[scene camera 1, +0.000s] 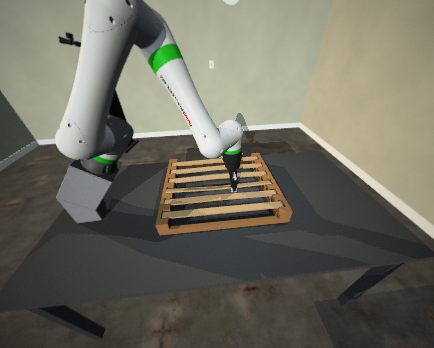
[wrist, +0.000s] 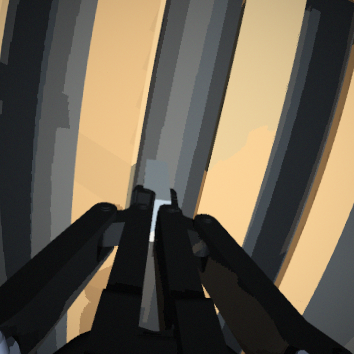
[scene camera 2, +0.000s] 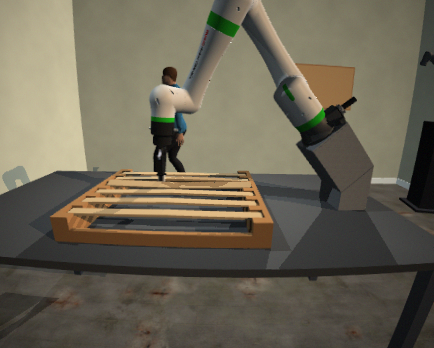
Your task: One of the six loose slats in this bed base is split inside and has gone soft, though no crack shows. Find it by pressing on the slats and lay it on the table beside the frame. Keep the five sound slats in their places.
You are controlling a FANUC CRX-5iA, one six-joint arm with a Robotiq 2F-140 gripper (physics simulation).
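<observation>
The wooden bed frame [scene camera 1: 225, 228] [scene camera 2: 165, 239] lies on the dark table [scene camera 1: 150, 265] [scene camera 2: 310, 235] with six pale slats across it. My gripper [scene camera 1: 234, 190] [scene camera 2: 161, 178] [wrist: 154, 176] is shut and empty, pointing down inside the frame, right of mid-length in scene camera 1. Its tips are low, at the fourth slat from the back [scene camera 1: 200, 188]; whether they touch it I cannot tell. That slat looks thinner there than its neighbours and seems tilted. In the wrist view the tips lie over a gap, between one slat [wrist: 112, 100] and another slat [wrist: 265, 90]. The nearest slat [scene camera 1: 220, 210] rests across the rails.
The arm's grey base block [scene camera 1: 85, 192] [scene camera 2: 345, 165] stands on the table beside the frame, left in scene camera 1 and right in scene camera 2. A person [scene camera 2: 178, 122] in blue stands behind the gripper in scene camera 2. A brown board [scene camera 2: 330, 82] is farther back.
</observation>
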